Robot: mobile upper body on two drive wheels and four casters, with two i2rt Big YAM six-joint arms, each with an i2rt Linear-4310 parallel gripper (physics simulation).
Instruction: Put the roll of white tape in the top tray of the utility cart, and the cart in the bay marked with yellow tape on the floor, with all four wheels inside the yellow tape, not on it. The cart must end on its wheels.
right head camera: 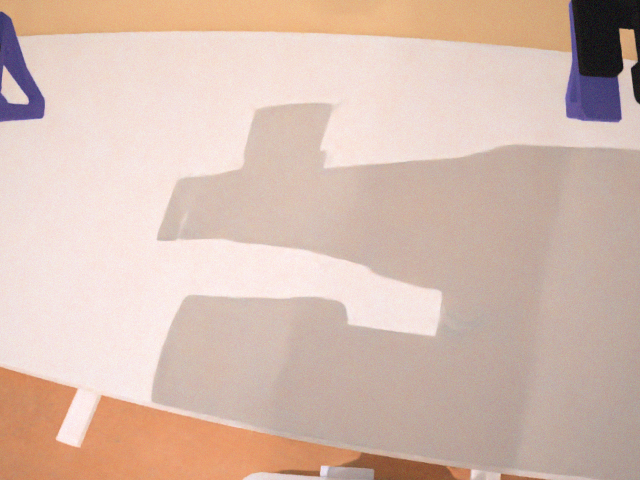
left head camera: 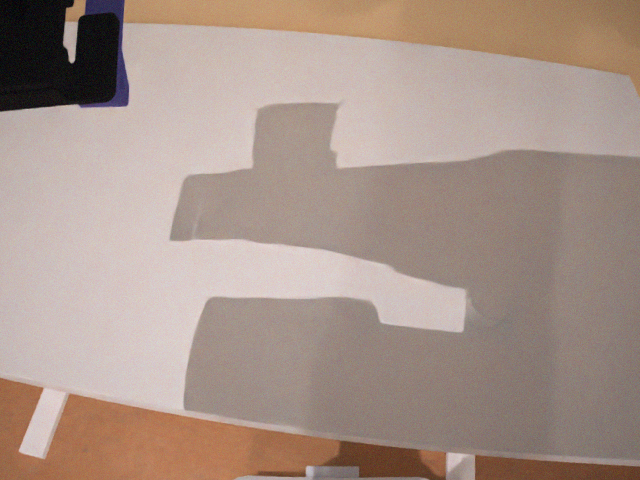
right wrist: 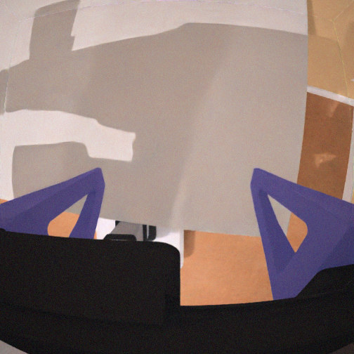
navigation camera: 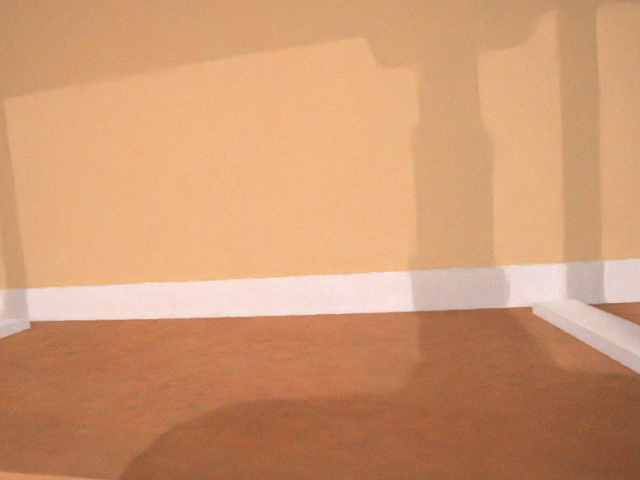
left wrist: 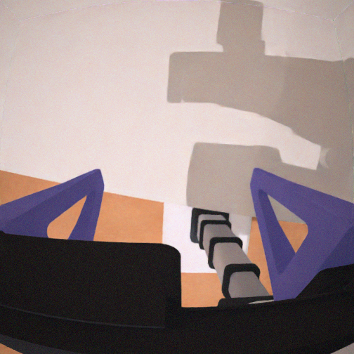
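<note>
The roll of white tape, the utility cart and the bay marked with yellow tape do not show in these views. My left gripper [left wrist: 176,176] is open, its two purple fingers wide apart in the left wrist view, above the white table. A part of it shows at the upper left of the left head camera view. My right gripper [right wrist: 177,176] is open too, its fingers wide apart in the right wrist view. A part of it shows at the upper right of the right head camera view, over the far part of the table.
A white table [left head camera: 77,206] [right head camera: 77,232] [left wrist: 75,100] [right wrist: 250,100] stands before me, with dark shadows on it. A tan wall [navigation camera: 206,180] with a white baseboard [navigation camera: 206,299] stands beyond. White table feet [navigation camera: 589,325] [left head camera: 43,423] reach over the brown floor [navigation camera: 206,361].
</note>
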